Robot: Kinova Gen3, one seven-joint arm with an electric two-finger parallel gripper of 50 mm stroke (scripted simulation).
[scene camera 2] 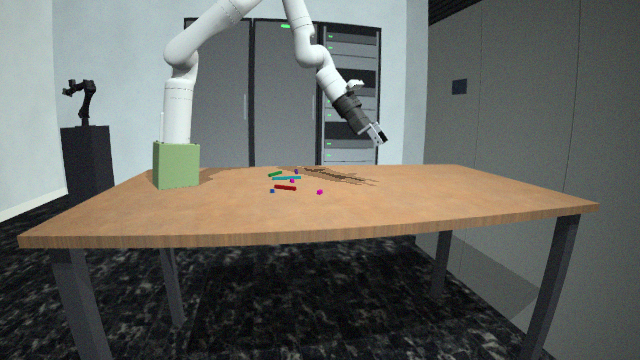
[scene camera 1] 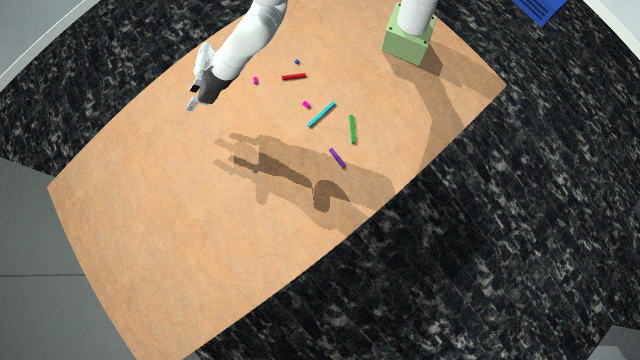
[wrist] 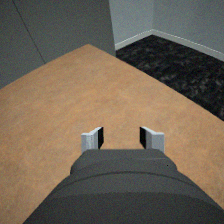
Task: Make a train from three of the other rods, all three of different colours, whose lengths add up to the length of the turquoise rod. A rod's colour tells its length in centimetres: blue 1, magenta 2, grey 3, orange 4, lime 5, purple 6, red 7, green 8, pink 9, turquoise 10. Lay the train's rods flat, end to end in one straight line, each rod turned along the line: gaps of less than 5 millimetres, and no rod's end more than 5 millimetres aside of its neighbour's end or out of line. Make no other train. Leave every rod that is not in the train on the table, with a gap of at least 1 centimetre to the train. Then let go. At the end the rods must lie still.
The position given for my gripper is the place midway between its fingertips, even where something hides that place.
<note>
I see my gripper [scene camera 2: 383,143].
My gripper also shows in scene camera 1 [scene camera 1: 191,100] and in the wrist view [wrist: 121,134].
</note>
